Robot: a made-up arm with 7 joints.
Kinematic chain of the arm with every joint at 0, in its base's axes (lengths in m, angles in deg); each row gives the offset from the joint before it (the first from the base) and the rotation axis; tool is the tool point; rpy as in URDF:
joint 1: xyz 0.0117 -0.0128 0.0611 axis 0 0.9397 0.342
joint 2: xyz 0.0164 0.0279 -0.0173 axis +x
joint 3: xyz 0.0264 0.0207 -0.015 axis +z
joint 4: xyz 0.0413 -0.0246 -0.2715 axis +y
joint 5: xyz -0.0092 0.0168 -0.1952 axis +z
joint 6: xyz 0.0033 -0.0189 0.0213 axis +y
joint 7: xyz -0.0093 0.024 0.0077 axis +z
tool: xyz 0.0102 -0.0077 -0.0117 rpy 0 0 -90
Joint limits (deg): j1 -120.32..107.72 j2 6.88..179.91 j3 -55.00..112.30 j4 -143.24..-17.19 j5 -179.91..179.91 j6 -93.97..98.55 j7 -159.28..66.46
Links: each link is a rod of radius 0.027 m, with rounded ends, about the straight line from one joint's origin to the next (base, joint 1, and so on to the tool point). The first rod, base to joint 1, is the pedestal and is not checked.
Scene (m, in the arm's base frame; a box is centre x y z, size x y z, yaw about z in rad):
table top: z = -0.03
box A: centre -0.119 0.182 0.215 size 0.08 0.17 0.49 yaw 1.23
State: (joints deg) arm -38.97 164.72 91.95 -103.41 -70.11 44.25 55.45
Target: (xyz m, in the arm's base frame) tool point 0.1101 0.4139 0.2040
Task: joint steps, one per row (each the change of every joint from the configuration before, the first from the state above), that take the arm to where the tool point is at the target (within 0.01 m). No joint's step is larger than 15 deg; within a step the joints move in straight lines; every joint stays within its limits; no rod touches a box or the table.
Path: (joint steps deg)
1: 8.32 -1.43 -14.91 6.58 -5.06 -6.16 -5.49
2: 8.31 -1.44 -14.92 6.58 -5.06 -6.15 -5.48
3: 8.32 -1.43 -14.91 6.58 -5.06 -6.16 -5.49
4: 8.31 -1.43 -14.92 6.57 -5.06 -6.15 -5.48
5: 8.32 -1.44 -14.91 6.58 -5.06 -6.16 -5.49
6: 8.32 -1.43 -14.92 6.58 -5.06 -6.15 -5.49
7: -5.62 -13.16 12.84 0.48 4.98 6.17 5.00
8: -5.61 -13.17 12.84 0.48 4.99 6.17 4.99
9: -5.62 -13.16 12.83 0.48 4.98 6.18 4.99
10: -5.61 -13.16 12.84 0.48 4.99 6.17 4.99
11: -5.62 -13.16 12.84 0.48 4.98 6.17 4.99
12: -5.61 -13.17 12.84 0.48 4.99 6.18 4.99

